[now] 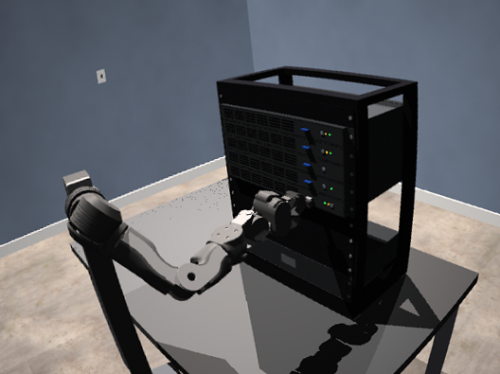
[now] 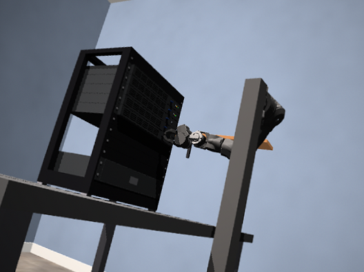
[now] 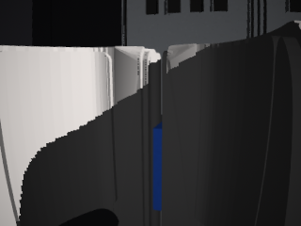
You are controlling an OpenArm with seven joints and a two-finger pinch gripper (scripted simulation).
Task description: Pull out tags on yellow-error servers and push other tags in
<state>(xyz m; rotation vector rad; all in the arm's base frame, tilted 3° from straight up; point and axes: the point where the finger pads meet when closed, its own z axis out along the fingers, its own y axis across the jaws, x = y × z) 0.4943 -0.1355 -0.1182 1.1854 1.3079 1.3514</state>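
My hand is 130 mm below the blue information tag, 60 mm short of it and 10 mm to the right of it. From my hand the other things lie so: base plate (590 mm below, 500 mm behind, 170 mm to the left).
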